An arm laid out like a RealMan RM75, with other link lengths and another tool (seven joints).
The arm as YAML. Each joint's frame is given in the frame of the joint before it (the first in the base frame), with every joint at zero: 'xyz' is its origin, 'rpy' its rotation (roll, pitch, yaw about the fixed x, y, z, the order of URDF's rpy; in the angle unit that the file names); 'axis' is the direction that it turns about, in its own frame. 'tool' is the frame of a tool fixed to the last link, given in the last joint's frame.
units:
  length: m
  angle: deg
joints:
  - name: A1
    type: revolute
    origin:
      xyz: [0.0, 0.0, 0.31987]
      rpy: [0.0, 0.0, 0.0]
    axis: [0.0, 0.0, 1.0]
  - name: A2
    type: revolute
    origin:
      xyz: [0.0, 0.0, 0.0]
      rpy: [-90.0, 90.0, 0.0]
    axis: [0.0, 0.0, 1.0]
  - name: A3
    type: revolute
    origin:
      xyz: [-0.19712, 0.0, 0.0]
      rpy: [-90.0, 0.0, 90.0]
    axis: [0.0, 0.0, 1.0]
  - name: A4
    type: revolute
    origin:
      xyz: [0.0, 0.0, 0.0]
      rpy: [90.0, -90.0, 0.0]
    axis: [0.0, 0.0, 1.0]
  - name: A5
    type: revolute
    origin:
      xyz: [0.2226, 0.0, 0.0]
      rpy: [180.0, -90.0, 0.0]
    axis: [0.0, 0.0, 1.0]
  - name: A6
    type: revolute
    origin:
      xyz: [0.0, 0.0, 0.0]
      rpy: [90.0, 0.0, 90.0]
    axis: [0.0, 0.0, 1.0]
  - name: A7
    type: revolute
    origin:
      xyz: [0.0, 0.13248, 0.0]
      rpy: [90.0, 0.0, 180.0]
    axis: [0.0, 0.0, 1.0]
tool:
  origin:
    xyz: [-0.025, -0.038, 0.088]
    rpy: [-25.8, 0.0, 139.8]
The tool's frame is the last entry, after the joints.
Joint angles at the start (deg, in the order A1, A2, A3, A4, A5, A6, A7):
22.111, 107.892, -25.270, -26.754, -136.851, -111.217, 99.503
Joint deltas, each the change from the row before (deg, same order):
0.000, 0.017, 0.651, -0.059, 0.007, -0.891, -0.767
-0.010, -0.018, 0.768, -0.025, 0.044, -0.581, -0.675
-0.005, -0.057, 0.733, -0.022, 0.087, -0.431, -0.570
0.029, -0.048, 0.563, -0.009, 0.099, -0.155, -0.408
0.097, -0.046, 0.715, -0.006, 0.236, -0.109, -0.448
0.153, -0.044, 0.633, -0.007, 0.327, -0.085, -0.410
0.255, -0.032, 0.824, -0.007, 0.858, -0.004, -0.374
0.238, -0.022, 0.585, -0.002, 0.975, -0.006, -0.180
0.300, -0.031, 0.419, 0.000, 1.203, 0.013, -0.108
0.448, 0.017, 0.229, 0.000, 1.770, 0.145, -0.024
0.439, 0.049, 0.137, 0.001, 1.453, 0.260, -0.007
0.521, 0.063, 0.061, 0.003, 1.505, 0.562, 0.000
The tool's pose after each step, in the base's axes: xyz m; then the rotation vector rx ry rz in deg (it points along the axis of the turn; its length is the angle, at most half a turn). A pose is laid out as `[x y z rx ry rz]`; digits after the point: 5 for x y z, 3 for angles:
[0.29149 0.25646 0.08052 -35.397 -152.151 -38.231]
[0.28921 0.25711 0.08281 -34.529 -151.309 -38.650]
[0.28752 0.25817 0.08530 -33.790 -150.537 -39.245]
[0.28660 0.25961 0.08723 -33.244 -149.985 -39.910]
[0.28519 0.26217 0.08974 -32.554 -149.212 -40.880]
[0.28346 0.26510 0.09224 -31.798 -148.432 -41.829]
[0.28045 0.27045 0.09614 -30.851 -147.048 -43.414]
[0.27737 0.27538 0.09969 -30.107 -145.727 -44.749]
[0.27369 0.28081 0.10345 -29.276 -144.338 -46.047]
[0.26846 0.28811 0.10774 -28.209 -142.592 -47.561]
[0.26409 0.29449 0.11104 -27.315 -141.208 -48.815]
[0.26000 0.30182 0.11424 -26.409 -139.900 -50.288]

